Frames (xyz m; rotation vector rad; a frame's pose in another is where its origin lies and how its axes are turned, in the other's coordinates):
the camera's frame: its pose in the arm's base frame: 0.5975 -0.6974 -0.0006 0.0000 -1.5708 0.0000
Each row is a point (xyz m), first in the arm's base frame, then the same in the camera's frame.
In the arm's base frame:
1: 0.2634 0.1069 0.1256
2: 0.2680 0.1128 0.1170
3: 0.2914 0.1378 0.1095
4: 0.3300 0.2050 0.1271
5: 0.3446 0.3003 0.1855
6: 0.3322 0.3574 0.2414
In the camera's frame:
1: 0.1262 0.8043 0.3341
2: 0.1176 0.8102 0.3295
3: 0.1101 0.8352 0.3061
4: 0.1277 0.9024 0.2675
5: 0.1861 0.9977 0.2529
6: 0.2420 1.0548 0.2653

